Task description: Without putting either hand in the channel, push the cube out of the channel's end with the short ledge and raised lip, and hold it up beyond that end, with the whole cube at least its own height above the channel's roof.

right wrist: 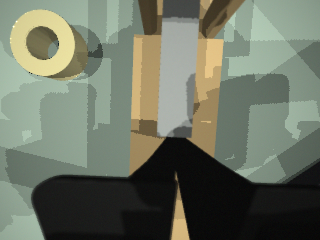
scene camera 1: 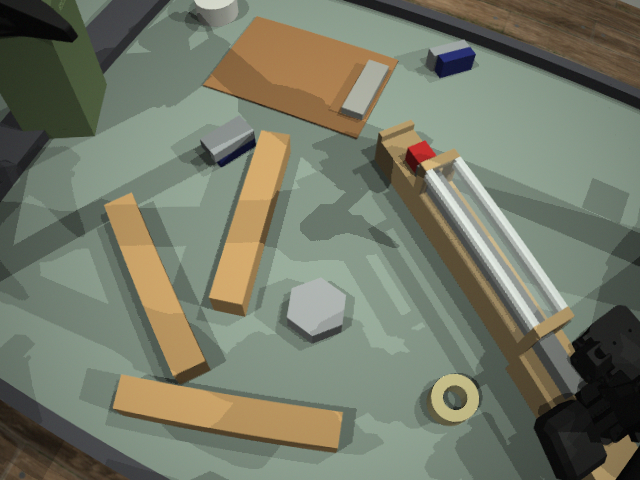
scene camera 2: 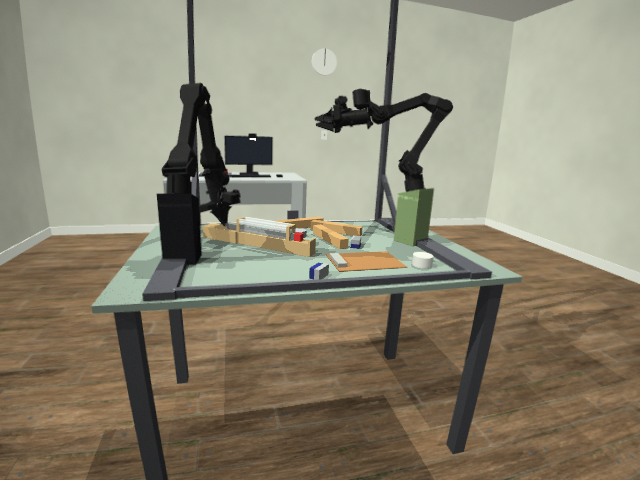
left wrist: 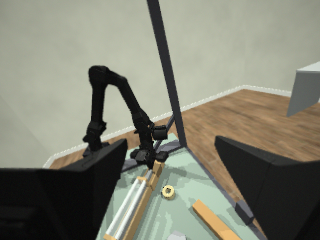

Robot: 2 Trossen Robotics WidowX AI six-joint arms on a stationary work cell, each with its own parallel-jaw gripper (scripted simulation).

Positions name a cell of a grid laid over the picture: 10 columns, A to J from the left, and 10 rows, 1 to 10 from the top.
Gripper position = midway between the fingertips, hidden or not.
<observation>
In view: the left gripper (scene camera 2: E3), the right gripper (scene camera 1: J9), a grey hexagon (scene camera 1: E7), a brown mat (scene camera 1: E2), a grey rod (scene camera 1: I8), a grey-blue block (scene camera 1: D3), a grey-blue block (scene camera 1: H2) and a green box (scene camera 2: G5).
The brown mat is seen too in scene camera 2 (scene camera 2: F6). The left gripper shows as well in the left wrist view (left wrist: F6). The right gripper also shows in the right wrist view (right wrist: F6) and in scene camera 2 (scene camera 2: D5). The right wrist view does not show the grey hexagon: it is out of frame. The right wrist view misses the brown mat: it is out of frame.
</observation>
